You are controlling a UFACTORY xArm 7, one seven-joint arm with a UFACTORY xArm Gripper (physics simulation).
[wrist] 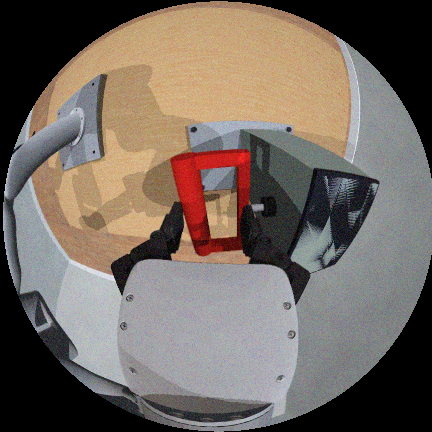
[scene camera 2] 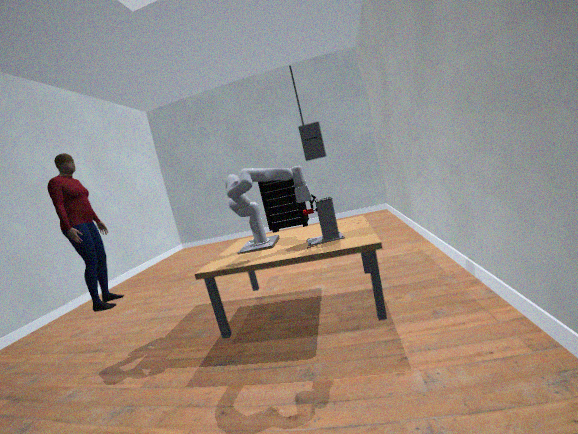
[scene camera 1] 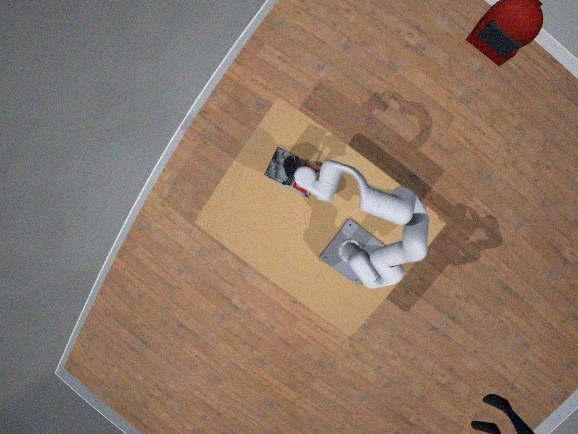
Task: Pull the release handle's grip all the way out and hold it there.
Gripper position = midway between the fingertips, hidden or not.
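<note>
A grey base plate [wrist: 216,135] is visible to me, together with my gripper [wrist: 211,214].
</note>
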